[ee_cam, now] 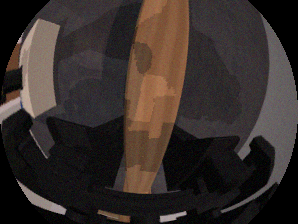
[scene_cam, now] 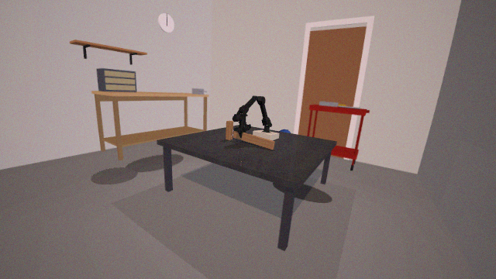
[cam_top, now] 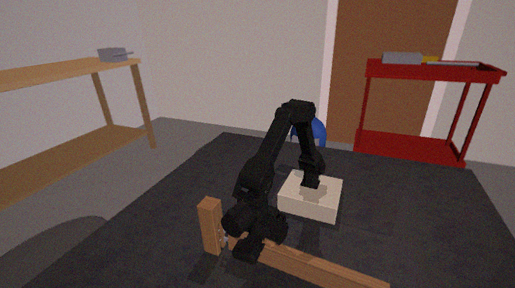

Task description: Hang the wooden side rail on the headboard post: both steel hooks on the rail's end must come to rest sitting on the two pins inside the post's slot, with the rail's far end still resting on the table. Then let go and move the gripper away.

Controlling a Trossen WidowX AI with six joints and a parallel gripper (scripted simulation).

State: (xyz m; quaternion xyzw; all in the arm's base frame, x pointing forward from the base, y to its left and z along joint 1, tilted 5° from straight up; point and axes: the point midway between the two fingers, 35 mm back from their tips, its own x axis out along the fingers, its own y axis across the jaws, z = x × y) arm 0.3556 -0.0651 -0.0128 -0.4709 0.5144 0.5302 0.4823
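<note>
The wooden headboard post is 15 cm to the right of my gripper tip and 4 cm above it.
</note>
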